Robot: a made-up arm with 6 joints.
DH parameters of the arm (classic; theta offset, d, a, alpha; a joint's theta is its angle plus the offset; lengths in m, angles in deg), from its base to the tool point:
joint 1: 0 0.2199 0 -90
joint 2: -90 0 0.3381 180
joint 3: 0 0 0 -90
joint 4: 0 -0.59 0 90
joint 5: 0 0.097 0 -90
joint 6: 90 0 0 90
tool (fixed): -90 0 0 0
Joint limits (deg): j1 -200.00..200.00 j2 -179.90..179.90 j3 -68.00..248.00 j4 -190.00..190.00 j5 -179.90..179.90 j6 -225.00..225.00
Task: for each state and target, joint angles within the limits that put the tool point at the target. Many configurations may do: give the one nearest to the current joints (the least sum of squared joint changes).
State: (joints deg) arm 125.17 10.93 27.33 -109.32 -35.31 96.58
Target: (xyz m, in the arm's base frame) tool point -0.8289 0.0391 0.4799
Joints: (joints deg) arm 174.38 43.44 53.26 -115.82 -35.31 96.58
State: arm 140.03 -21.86 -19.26 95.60 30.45 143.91
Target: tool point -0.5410 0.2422 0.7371
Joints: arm 154.69 3.82 12.07 97.30 30.45 143.91
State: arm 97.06 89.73 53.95 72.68 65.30 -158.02
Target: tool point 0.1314 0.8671 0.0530
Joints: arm 83.49 77.41 44.84 70.56 65.30 -158.02
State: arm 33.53 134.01 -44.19 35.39 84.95 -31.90
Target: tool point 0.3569 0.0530 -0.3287
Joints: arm 20.93 82.53 -11.41 36.47 84.95 -31.90
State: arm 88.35 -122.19 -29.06 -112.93 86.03 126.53
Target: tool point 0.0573 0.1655 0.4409
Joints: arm 65.67 -111.02 -66.87 -99.48 86.03 126.53
